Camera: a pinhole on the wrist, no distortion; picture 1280 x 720 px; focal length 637.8 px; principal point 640.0 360.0 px. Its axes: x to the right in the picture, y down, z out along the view. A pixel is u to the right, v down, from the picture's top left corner.
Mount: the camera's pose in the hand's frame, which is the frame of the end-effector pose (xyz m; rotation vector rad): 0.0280 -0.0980 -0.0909 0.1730 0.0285 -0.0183
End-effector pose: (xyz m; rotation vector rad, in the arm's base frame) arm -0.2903 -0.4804 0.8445 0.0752 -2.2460 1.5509
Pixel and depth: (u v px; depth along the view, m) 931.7 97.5 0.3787
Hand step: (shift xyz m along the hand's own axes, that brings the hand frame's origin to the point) 0.2080 -0.3195 0.2500
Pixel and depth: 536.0 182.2 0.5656
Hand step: -0.0523 -0.3493 0.4417
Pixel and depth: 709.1 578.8 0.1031
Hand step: 0.0427 -0.0811 0.0164
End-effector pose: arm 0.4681 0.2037 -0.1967 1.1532 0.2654 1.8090
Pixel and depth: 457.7 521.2 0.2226
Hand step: -0.0285 -0.0800 0.1399
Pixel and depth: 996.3 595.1 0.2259
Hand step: 0.1619 -0.0569 0.1421
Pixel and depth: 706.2 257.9 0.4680
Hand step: 0.0875 -0.2532 0.3556
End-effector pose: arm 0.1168 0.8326 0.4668 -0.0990 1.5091 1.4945
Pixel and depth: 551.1 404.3 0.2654
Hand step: -0.0015 -0.1250 0.1747
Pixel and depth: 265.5 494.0 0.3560
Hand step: -0.1698 -0.0824 0.2788
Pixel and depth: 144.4 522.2 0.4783
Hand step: -0.3281 -0.0548 0.4121
